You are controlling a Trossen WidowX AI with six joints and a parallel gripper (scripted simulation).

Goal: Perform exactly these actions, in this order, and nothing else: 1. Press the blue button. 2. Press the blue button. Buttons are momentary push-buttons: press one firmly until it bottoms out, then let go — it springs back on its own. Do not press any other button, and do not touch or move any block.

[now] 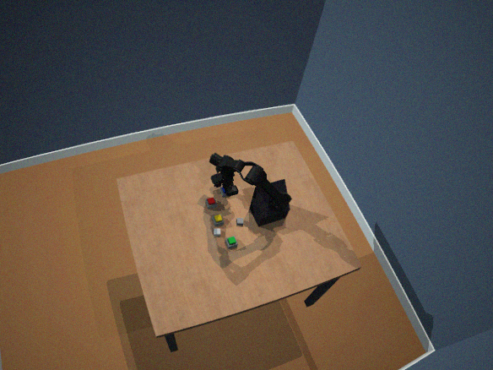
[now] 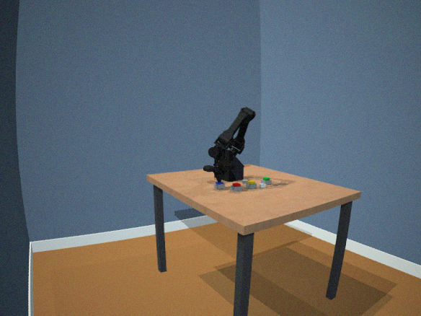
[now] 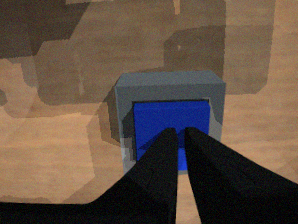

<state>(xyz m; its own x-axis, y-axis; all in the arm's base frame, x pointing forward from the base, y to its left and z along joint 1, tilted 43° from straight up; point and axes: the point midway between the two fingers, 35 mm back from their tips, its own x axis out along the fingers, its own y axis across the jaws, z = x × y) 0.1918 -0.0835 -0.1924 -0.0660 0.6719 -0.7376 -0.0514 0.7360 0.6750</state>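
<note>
My gripper tip is 10 mm above the blue button. The rest, counted from my gripper tip: yellow button: 90 mm ahead, 170 mm to the left; green button: 60 mm ahead, 300 mm to the left; red button: 90 mm ahead, 60 mm to the left.
</note>
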